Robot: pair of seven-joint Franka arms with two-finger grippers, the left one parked.
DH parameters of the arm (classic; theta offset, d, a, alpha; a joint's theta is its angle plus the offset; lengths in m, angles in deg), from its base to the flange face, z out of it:
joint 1: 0 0.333 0 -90
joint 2: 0 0 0 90
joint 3: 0 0.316 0.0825 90
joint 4: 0 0 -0.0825 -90
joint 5: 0 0.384 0 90
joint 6: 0 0 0.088 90
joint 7: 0 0.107 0 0
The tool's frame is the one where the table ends.
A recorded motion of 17 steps. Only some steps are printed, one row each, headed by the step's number.
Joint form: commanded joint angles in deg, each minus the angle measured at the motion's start. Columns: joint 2, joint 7, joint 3, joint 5, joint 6, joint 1, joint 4.
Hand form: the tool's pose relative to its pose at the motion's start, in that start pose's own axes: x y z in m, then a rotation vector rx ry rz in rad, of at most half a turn. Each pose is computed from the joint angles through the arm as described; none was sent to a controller.
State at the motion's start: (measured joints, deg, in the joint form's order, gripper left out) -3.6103 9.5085 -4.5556 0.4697 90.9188 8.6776 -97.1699
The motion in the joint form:
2: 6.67 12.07 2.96 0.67 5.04 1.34 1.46
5: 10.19 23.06 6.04 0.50 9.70 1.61 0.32
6: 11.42 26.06 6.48 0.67 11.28 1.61 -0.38
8: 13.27 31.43 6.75 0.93 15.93 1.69 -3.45
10: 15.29 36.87 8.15 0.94 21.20 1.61 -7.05
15: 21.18 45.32 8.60 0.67 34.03 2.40 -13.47
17: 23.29 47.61 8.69 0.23 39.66 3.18 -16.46
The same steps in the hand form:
2: 0.0324 -0.0512 0.0438 0.0004 -0.0042 0.1381
5: 0.0442 -0.0877 0.0821 -0.0017 -0.0046 0.2726
6: 0.0487 -0.0934 0.0982 -0.0010 -0.0119 0.3185
8: 0.0549 -0.0985 0.1361 0.0009 -0.0188 0.4093
10: 0.0551 -0.1113 0.1793 0.0003 -0.0268 0.4839
15: 0.0570 -0.1229 0.2740 0.0046 -0.0205 0.6133
17: 0.0502 -0.1292 0.3108 0.0062 -0.0105 0.6353

